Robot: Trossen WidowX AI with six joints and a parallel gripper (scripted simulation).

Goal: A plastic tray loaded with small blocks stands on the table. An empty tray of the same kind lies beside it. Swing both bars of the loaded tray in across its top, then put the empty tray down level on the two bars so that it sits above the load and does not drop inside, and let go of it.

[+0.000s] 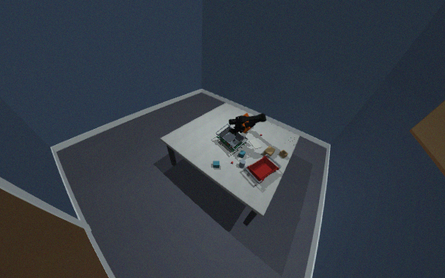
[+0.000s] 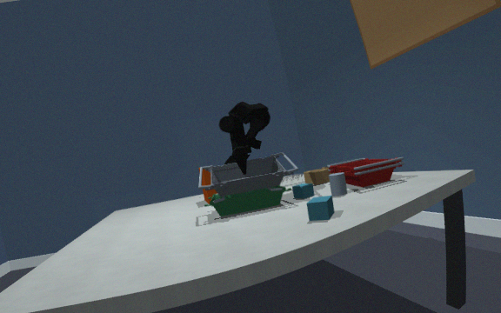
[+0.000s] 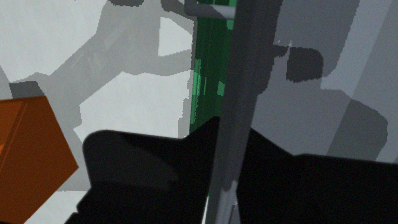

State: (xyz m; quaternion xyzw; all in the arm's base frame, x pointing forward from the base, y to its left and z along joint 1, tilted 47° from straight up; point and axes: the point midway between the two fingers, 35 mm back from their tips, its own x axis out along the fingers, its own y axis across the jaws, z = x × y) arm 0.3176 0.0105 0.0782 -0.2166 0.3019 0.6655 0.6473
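Now: gripper tip 7 cm short of the grey tray, 1 cm to the left of it and 1 cm below it. The rest, counted from my gripper tip: white sheet (18 cm behind, 18 cm to the left, 12 cm below); then brown box (17 cm behind, 38 cm to the left, 9 cm below); then grey cylinder (20 cm ahead, 27 cm to the left, 8 cm below).
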